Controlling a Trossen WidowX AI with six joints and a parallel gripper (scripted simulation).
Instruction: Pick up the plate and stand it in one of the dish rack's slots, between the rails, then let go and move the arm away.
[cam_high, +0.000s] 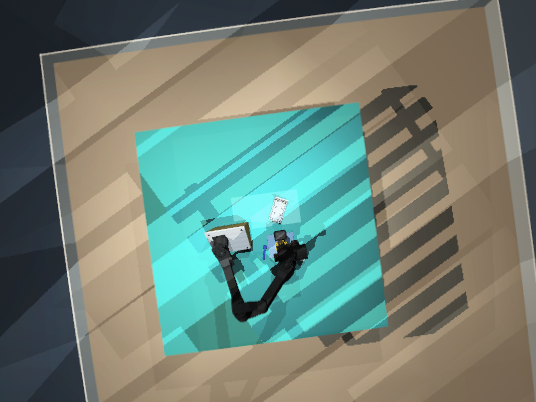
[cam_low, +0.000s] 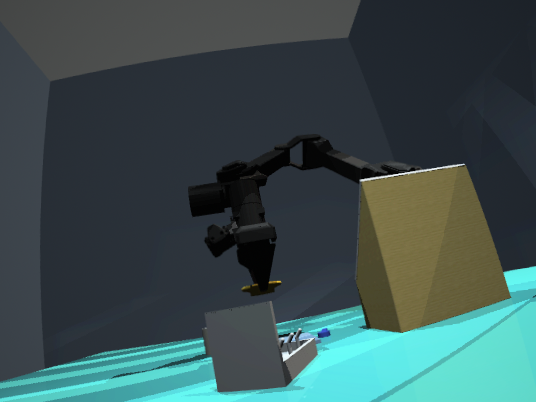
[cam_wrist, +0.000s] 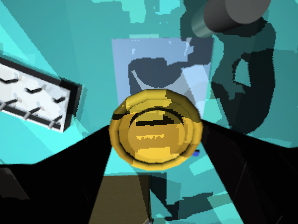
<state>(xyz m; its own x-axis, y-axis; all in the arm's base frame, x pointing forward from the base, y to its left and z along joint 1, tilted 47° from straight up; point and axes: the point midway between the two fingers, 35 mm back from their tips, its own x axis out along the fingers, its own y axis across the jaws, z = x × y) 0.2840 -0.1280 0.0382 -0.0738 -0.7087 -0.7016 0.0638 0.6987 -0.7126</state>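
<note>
My gripper tip is 18 cm to the right of the dish rack, 7 cm above it and 3 cm short of it. Also, from my gripper tip: blue utensil: 10 cm behind, 9 cm below, 3 cm to the right; then yellow plate: 1 cm above.
</note>
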